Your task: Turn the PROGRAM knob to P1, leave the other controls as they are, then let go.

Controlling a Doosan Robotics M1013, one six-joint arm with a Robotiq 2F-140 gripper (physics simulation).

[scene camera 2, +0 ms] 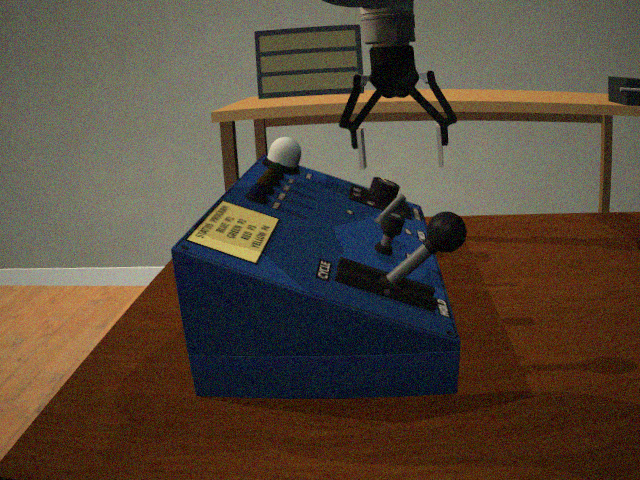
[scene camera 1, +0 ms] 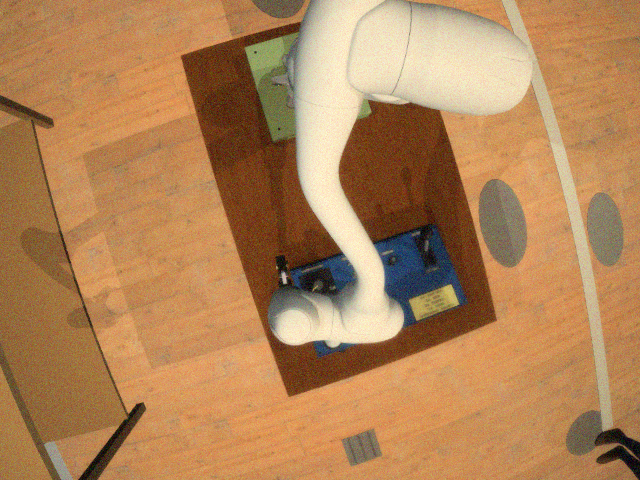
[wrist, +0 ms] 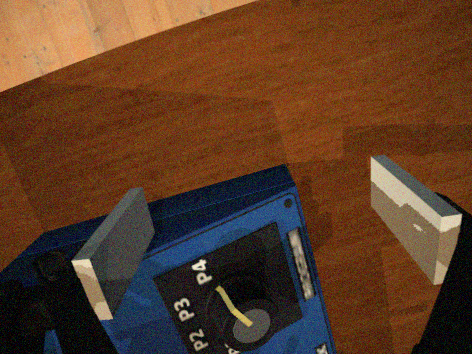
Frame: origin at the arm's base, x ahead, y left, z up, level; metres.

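Seen in the pictures: gripper, fingertip midpoint: (scene camera 2: 402,166) (wrist: 257,196).
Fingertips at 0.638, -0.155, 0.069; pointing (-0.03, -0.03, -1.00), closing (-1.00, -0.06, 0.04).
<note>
A point is followed by its place in that frame, as x, y, z.
The PROGRAM knob (scene camera 1: 317,284) {0.646, -0.057, 0.063} (scene camera 2: 384,191) {0.648, -0.032, 0.054} (wrist: 251,326) {0.649, -0.054, 0.064} is black with a grey cap. It sits on a black plate at one corner of the blue console (scene camera 1: 403,297) {0.719, 0.202, 0.074} (scene camera 2: 320,330) {0.633, 0.382, 0.023} (wrist: 227,200) {0.660, -0.124, -0.001}. In the wrist view its yellow pointer line points toward the P4 label (wrist: 204,272) {0.680, -0.086, 0.040}; the P3 label (wrist: 184,309) {0.698, -0.060, 0.049} and P2 label (wrist: 199,340) {0.691, -0.028, 0.049} show, and the P1 label is mostly cut off. My gripper (scene camera 2: 401,166) {0.638, -0.155, 0.069} (wrist: 257,196) {0.638, -0.155, 0.069} is wide open and empty. It hangs above the knob, apart from it; in the wrist view the knob lies low between the fingers.
On the console are a white-ball lever (scene camera 2: 284,152) {0.797, -0.009, 0.120}, a black-ball lever (scene camera 2: 446,231) {0.526, 0.307, 0.097}, a small black knobbed stick (scene camera 2: 391,224) {0.600, 0.193, 0.068}, a grey handle (scene camera 2: 390,209) {0.622, 0.068, 0.053} and a yellow card (scene camera 1: 434,302) {0.745, 0.297, 0.092} (scene camera 2: 233,230) {0.744, 0.307, 0.092}. A green board (scene camera 1: 266,87) {0.012, -0.150, -0.008} lies on the brown table (scene camera 1: 248,206) {0.387, -0.245, -0.054} (scene camera 2: 258,439) {0.673, 0.460, -0.054} (wrist: 200,120) {0.679, -0.182, -0.054}.
</note>
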